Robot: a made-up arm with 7 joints. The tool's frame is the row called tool.
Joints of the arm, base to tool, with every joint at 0 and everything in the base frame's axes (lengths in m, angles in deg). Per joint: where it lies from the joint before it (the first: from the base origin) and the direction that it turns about. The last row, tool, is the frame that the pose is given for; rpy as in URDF.
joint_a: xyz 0 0 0.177 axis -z
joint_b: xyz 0 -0.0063 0.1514 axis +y
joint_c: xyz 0 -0.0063 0.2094 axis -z
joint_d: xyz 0 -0.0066 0.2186 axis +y
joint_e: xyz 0 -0.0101 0.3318 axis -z
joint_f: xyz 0 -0.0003 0.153 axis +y
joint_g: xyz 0 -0.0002 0.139 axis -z
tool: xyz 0 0 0 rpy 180 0 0
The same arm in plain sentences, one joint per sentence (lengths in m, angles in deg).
The arm has seven revolute joints in a row. What follows holds with every joint at zero, and every direction is one of the base frame's.
Joint 1 lies 0.1770 m along +z from the base frame's origin and turns about -z.
Joint 2 lies 0.0063 m along -y and 0.1514 m along +z from joint 1 and turns about +y.
Joint 3 lies 0.0063 m along -y and 0.2094 m along +z from joint 2 and turns about -z.
Joint 4 lies 0.0066 m along -y and 0.2186 m along +z from joint 3 and turns about +y.
Joint 5 lies 0.0101 m along -y and 0.3318 m along +z from joint 4 and turns about -z.
Joint 6 lies 0.0003 m along -y and 0.1530 m along +z from joint 5 and turns about +y.
Joint 7 lies 0.0002 m along -y and 0.1390 m along +z from joint 6 and turns about -z.
The tool frame, which is the frame that the pose is given for, lies at the same point as joint 7; its axes are the base frame's turned by roll 180.00, pitch 0.00 and yaw 0.00 deg (as in URDF: about the fixed x, then y, then z).

